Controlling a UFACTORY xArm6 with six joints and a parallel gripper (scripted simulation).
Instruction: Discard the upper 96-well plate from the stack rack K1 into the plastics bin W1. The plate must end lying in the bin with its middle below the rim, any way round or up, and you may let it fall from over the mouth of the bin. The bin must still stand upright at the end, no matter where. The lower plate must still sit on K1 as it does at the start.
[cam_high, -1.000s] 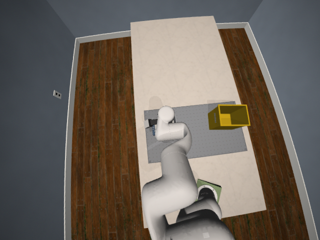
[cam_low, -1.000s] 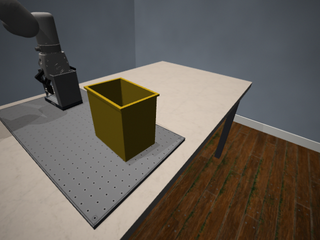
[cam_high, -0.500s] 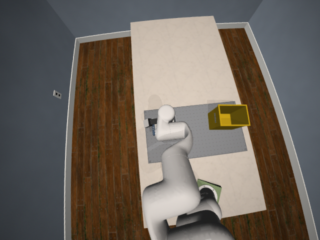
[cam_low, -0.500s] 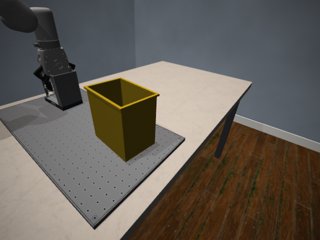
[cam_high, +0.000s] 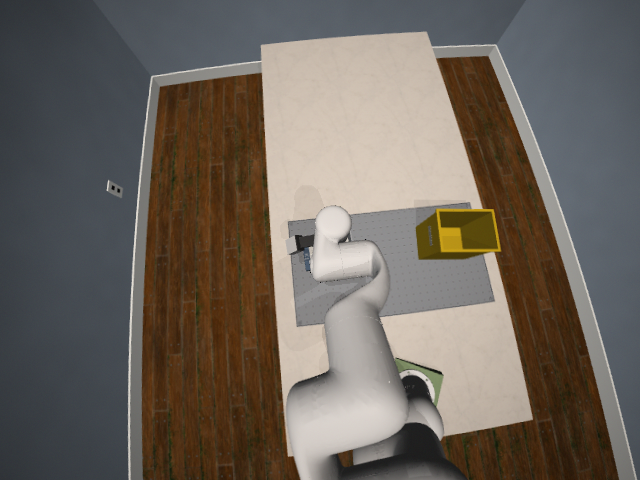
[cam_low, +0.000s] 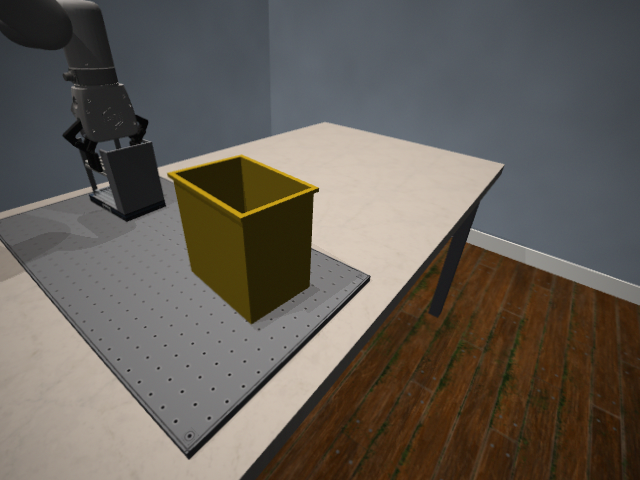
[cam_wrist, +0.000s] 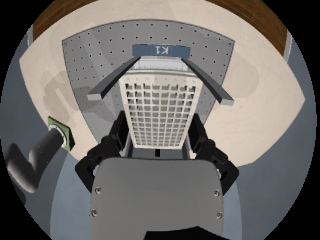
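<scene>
The yellow plastics bin W1 is 41 cm to the right of my hand, 2 cm below it and 2 cm behind it. Round my hand: white 96-well plate: 1 cm below.
</scene>
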